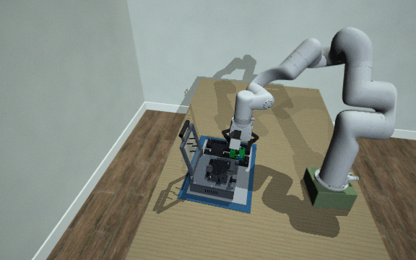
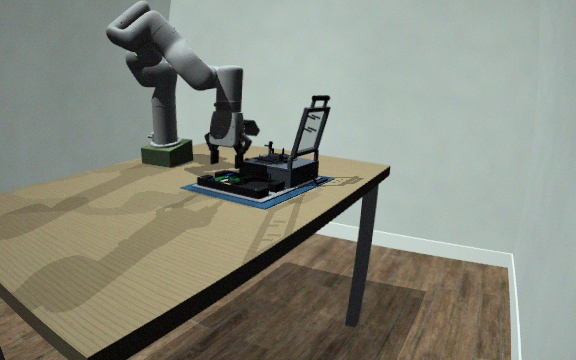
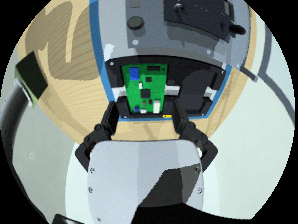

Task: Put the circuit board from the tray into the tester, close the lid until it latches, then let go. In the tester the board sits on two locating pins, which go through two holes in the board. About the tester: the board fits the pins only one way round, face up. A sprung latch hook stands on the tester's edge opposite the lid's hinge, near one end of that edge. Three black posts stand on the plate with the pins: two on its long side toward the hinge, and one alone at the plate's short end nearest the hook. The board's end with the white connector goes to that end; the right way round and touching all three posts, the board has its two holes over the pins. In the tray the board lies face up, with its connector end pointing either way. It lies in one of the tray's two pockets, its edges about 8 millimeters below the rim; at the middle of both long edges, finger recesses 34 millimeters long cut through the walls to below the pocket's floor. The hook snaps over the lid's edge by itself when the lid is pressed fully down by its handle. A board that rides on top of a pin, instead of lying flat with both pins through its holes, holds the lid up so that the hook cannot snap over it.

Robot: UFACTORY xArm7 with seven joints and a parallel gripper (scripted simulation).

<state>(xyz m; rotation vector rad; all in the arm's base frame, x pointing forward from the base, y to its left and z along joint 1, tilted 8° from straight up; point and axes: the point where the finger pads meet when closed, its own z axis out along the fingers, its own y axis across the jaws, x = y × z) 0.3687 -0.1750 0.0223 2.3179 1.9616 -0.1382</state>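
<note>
Now: hand 5 cm above the green circuit board. Also, from my hand: lid (21 cm ahead, 14 cm to the left, 11 cm above); then tester plate (16 cm to the left, 9 cm ahead).
</note>
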